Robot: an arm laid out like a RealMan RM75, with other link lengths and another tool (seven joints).
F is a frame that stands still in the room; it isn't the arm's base.
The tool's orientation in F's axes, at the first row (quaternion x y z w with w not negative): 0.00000 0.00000 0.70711 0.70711
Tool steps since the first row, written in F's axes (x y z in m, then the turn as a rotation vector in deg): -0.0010 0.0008 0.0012 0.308 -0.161 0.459; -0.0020 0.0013 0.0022 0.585 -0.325 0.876; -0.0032 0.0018 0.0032 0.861 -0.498 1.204; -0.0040 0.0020 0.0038 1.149 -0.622 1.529; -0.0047 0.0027 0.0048 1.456 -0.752 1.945; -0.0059 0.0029 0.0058 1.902 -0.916 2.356; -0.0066 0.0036 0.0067 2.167 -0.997 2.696; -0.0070 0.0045 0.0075 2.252 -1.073 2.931
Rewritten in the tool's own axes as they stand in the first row. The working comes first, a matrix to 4 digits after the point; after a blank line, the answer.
The tool's axes in the first row as the columns of a matrix, in F's axes (used below as rounded here):
0.0000 -1.0000 0.0000
1.0000 0.0000 0.0000
0.0000 0.0000 1.0000

0.0008 0.0010 0.0012 -0.161 -0.308 0.459; 0.0013 0.0020 0.0022 -0.325 -0.585 0.876; 0.0018 0.0032 0.0032 -0.498 -0.861 1.204; 0.0020 0.0040 0.0038 -0.622 -1.149 1.529; 0.0027 0.0047 0.0048 -0.752 -1.456 1.945; 0.0029 0.0059 0.0058 -0.916 -1.902 2.356; 0.0036 0.0066 0.0067 -0.997 -2.167 2.696; 0.0045 0.0070 0.0075 -1.073 -2.252 2.931
